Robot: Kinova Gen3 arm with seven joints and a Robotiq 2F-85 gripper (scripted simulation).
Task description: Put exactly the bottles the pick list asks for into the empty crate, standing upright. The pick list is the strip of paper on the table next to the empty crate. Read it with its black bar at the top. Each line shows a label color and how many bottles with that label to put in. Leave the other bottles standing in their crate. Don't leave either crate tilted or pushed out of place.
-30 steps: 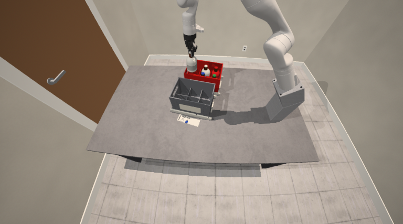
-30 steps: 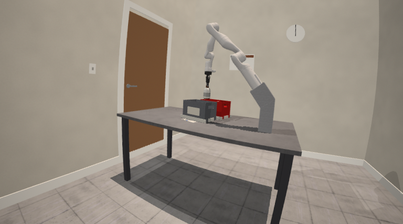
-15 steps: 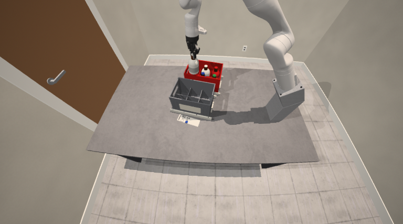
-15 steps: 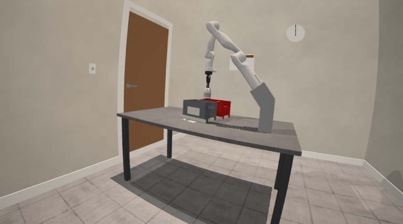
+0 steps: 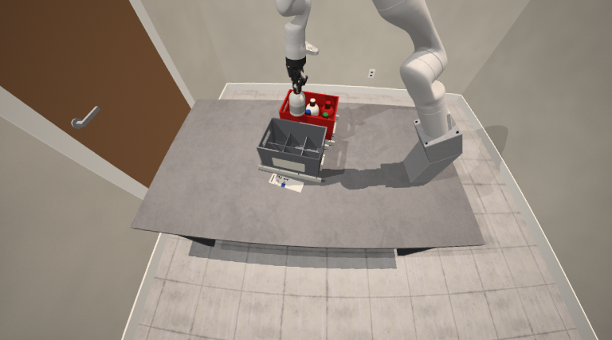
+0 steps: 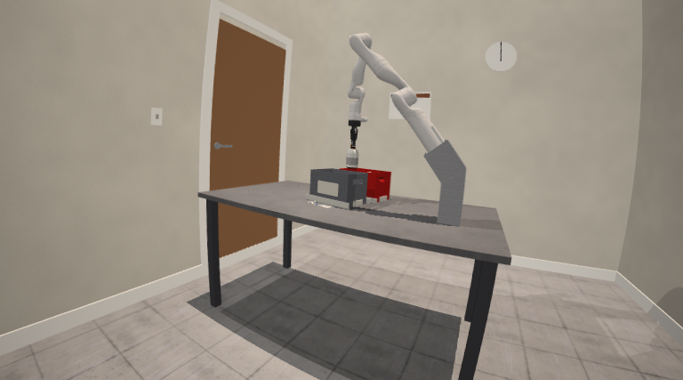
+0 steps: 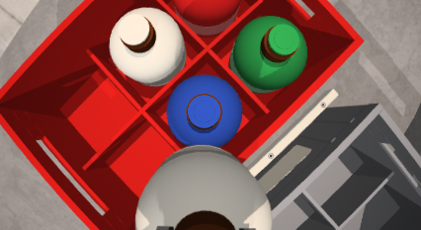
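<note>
Now: hand 250 mm above the grey crate, 140 mm to the right of it and 10 mm short of it. The rest, counted from my hand: red crate 250 mm below, 80 mm to the right, 60 mm behind; then blue-label bottle 250 mm below, 50 mm behind, 40 mm to the right; then green-label bottle 250 mm below, 130 mm behind, 20 mm to the right.
</note>
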